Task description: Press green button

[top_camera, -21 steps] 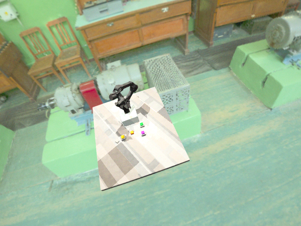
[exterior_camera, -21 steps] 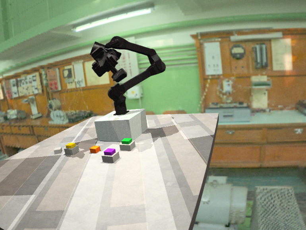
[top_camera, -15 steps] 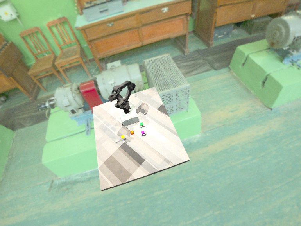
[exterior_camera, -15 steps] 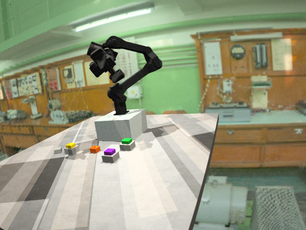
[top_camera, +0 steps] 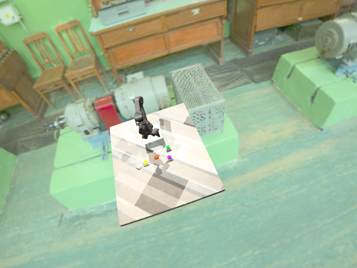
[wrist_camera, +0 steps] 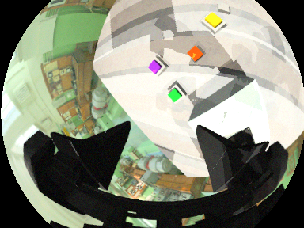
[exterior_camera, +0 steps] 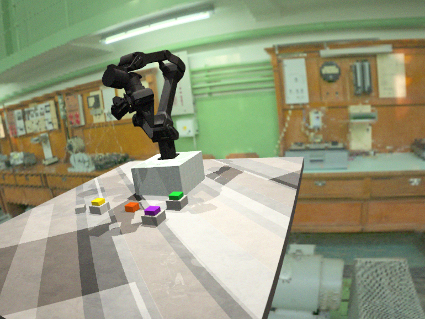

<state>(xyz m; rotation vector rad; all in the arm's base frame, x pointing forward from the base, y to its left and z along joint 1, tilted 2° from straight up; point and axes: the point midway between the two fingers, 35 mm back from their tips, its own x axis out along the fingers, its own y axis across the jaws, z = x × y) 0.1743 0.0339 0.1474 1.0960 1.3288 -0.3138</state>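
My gripper tip is 19 cm above the green button, 6 cm to the right of it and 2 cm short of it. Also, from my gripper tip: yellow button 19 cm to the right, 19 cm below, 8 cm ahead; orange block 21 cm below, 8 cm to the right, 6 cm ahead; purple button 19 cm below, 13 cm ahead, 3 cm to the left.
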